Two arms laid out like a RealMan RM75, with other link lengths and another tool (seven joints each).
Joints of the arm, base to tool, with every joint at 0 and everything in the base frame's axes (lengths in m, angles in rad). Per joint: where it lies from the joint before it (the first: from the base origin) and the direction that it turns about. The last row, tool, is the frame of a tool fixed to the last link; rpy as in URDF.
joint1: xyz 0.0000 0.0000 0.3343 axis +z
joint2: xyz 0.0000 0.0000 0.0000 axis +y
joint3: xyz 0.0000 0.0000 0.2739 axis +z
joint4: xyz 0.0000 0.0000 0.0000 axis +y
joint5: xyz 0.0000 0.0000 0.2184 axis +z
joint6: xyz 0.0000 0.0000 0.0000 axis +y
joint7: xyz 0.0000 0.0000 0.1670 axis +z
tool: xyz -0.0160 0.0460 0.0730 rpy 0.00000 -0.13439 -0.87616
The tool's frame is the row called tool.
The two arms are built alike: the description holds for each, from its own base.
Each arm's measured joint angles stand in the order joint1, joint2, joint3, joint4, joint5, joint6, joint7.
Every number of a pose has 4 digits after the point. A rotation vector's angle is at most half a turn.
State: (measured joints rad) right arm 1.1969 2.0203 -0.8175 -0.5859 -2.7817 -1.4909 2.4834; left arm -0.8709 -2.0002 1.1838 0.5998 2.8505 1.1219 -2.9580
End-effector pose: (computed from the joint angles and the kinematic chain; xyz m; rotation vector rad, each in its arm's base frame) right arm 0.1219 0.4481 -0.0308 -3.0531 -0.0424 -0.3371; left arm -0.3166 0.4386 -0.0200 -1.1268 -2.2394 0.1951
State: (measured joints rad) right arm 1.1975 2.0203 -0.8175 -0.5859 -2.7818 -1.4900 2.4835; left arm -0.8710 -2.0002 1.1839 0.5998 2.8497 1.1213 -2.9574
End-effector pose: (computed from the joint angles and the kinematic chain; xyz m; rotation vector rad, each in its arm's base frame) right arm 0.1216 0.4484 -0.0308 -3.0521 -0.0435 -0.3371; left arm -0.3164 0.4388 -0.0201 -1.1279 -2.2394 0.1943
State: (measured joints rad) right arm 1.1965 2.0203 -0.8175 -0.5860 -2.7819 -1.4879 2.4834; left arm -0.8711 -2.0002 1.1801 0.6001 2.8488 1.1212 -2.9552
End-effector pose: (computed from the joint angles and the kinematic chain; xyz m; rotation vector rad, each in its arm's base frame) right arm 0.1221 0.4488 -0.0308 -3.0501 -0.0429 -0.3369; left arm -0.3159 0.4391 -0.0200 -1.1286 -2.2417 0.1912
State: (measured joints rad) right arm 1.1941 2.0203 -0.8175 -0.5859 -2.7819 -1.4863 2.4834; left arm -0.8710 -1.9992 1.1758 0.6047 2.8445 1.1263 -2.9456
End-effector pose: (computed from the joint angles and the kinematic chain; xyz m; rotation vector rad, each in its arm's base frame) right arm 0.1231 0.4488 -0.0308 -3.0490 -0.0398 -0.3369; left arm -0.3144 0.4393 -0.0193 -1.1376 -2.2430 0.1909
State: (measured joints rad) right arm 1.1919 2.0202 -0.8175 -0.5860 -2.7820 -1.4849 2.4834; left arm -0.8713 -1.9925 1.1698 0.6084 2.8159 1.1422 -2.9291
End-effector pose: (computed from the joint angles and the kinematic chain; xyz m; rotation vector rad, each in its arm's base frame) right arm 0.1241 0.4489 -0.0308 -3.0477 -0.0370 -0.3370; left arm -0.3095 0.4385 -0.0185 -1.1490 -2.2661 0.1873
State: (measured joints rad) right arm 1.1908 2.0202 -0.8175 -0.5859 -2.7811 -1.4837 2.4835; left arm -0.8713 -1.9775 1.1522 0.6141 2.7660 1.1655 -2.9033
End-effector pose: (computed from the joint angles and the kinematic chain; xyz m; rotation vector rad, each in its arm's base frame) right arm 0.1244 0.4491 -0.0308 -3.0469 -0.0355 -0.3355; left arm -0.3010 0.4396 -0.0149 -1.1628 -2.3088 0.1655
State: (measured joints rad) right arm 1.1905 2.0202 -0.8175 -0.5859 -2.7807 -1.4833 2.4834; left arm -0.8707 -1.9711 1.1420 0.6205 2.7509 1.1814 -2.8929
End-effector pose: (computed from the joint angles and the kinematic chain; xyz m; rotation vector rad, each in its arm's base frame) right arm 0.1245 0.4491 -0.0308 -3.0467 -0.0353 -0.3348; left arm -0.2978 0.4397 -0.0121 -1.1675 -2.3246 0.1599
